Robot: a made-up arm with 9 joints. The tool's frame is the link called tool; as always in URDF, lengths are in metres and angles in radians. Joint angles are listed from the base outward.
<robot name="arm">
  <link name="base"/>
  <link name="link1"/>
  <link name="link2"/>
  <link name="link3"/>
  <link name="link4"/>
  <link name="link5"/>
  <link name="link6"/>
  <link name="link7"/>
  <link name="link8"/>
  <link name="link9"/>
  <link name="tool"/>
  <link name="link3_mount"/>
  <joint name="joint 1" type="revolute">
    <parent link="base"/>
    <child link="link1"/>
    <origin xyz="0 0 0.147" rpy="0 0 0"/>
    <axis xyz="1 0 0"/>
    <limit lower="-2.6" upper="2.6"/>
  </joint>
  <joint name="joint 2" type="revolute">
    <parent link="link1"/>
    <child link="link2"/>
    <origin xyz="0.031 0.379 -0.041" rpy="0 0 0"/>
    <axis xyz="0 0 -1"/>
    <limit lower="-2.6" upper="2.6"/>
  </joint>
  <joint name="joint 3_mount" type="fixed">
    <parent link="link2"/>
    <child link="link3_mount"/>
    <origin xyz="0.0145 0.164 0.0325" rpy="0 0 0"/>
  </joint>
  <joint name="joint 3" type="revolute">
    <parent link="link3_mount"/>
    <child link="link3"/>
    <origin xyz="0.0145 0.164 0.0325" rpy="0 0 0"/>
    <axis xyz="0 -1 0"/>
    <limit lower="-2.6" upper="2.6"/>
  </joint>
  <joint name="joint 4" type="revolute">
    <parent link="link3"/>
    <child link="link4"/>
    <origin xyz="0.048 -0.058 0.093" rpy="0 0 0"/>
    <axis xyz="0 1 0"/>
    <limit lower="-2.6" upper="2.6"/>
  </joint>
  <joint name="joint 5" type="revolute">
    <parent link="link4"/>
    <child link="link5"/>
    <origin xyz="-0.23 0.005 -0.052" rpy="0 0 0"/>
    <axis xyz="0 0 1"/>
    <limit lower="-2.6" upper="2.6"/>
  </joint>
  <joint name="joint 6" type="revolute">
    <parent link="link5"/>
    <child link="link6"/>
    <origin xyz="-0.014 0.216 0.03" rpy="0 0 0"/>
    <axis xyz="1 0 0"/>
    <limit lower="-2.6" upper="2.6"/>
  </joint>
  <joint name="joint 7" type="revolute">
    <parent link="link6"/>
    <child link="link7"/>
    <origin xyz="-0.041 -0.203 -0.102" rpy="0 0 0"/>
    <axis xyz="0 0 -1"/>
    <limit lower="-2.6" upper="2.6"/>
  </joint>
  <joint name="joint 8" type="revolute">
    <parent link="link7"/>
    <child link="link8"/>
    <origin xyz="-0.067 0.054 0.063" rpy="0 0 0"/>
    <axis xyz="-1 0 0"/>
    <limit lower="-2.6" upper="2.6"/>
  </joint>
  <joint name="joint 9" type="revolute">
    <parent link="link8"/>
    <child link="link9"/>
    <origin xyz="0.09 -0.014 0.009" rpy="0 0 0"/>
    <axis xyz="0 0 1"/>
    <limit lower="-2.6" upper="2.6"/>
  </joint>
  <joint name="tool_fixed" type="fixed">
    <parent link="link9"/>
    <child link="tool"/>
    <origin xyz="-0.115 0.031 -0.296" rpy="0 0 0"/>
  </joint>
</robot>
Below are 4 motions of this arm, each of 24 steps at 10 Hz.
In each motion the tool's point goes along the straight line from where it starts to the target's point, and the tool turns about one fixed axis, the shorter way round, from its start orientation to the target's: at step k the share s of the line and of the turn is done. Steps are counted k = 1, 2, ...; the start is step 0. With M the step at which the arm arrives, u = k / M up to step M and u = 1 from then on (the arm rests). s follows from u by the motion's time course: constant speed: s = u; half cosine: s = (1 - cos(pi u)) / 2; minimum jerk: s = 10 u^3 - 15 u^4 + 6 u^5.
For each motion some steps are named. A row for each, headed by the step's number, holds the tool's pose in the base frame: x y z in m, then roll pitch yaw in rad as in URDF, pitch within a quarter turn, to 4 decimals.
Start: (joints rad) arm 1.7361 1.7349 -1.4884 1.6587 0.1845 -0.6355 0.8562 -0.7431 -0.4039
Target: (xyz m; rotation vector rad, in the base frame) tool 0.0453 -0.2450 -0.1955 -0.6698 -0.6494 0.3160
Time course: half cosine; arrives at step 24
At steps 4, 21, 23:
4: 0.3784 -0.2073 0.1410 2.1676 -0.8985 2.8618
21: 0.0589 -0.2435 -0.1818 -0.8702 -0.5368 0.5384
23: 0.0468 -0.2448 -0.1940 -0.8388 -0.4764 0.5503

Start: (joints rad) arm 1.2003 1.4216 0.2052 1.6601 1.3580 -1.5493 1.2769 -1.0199 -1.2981
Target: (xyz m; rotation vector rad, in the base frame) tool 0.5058 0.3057 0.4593 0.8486 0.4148 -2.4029
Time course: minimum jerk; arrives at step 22
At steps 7, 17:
7: 0.6024 -0.1545 0.5890 -1.3057 0.9269 2.6629
17: 0.5154 0.2598 0.4722 -0.2153 0.7606 -2.6581

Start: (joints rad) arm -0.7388 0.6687 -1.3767 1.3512 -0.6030 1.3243 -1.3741 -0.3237 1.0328
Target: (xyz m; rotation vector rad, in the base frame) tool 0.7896 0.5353 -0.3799 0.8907 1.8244 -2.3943
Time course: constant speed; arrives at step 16
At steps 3, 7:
3: 0.5709 0.8494 -0.2624 0.8840 0.5387 -0.7124
7: 0.6382 0.7528 -0.2986 0.4976 1.0768 -1.2664

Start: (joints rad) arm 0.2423 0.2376 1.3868 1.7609 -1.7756 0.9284 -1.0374 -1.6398 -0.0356
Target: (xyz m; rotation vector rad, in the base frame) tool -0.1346 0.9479 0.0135 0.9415 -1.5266 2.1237
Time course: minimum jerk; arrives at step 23
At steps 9, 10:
9: 0.0186 0.9748 0.2688 2.4277 -0.8187 -1.1112
10: 0.0018 0.9719 0.2407 2.5870 -0.9465 -1.1954

